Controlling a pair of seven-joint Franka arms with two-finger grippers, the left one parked.
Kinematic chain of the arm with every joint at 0, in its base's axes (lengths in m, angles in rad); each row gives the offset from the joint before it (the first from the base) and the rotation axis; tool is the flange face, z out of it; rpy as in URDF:
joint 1: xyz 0 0 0.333 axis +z
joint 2: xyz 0 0 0 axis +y
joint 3: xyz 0 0 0.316 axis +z
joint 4: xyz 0.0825 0 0 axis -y
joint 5: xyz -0.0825 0 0.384 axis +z
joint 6: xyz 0 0 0 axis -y
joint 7: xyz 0.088 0 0 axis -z
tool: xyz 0 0 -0.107 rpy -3.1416 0 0
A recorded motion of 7 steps. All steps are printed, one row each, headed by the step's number.
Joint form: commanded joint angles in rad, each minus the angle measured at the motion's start. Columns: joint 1, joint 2, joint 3, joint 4, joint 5, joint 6, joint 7.
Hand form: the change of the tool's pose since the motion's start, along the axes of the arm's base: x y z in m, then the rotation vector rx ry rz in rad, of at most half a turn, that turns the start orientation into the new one. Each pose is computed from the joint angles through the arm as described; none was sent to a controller.
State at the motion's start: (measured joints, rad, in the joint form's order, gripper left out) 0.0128 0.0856 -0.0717 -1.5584 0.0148 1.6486 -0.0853
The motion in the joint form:
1: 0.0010 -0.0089 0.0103 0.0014 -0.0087 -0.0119 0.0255
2: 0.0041 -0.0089 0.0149 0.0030 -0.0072 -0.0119 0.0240
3: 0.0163 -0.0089 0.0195 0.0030 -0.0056 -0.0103 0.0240
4: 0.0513 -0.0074 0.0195 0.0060 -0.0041 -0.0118 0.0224
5: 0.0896 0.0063 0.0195 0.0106 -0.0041 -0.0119 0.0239
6: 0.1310 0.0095 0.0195 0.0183 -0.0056 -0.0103 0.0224
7: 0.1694 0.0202 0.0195 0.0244 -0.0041 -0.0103 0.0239
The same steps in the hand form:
1: -0.0032 0.0055 0.0048 -0.0070 0.0022 -0.0136
2: -0.0029 0.0101 0.0055 -0.0053 0.0005 -0.0045
3: -0.0025 0.0199 0.0057 -0.0034 -0.0012 0.0122
4: -0.0021 0.0405 0.0061 -0.0019 -0.0013 0.0487
5: 0.0009 0.0633 0.0003 -0.0027 0.0079 0.0856
6: 0.0004 0.0875 0.0022 -0.0043 0.0017 0.1286
7: 0.0008 0.1107 -0.0012 -0.0037 0.0062 0.1654

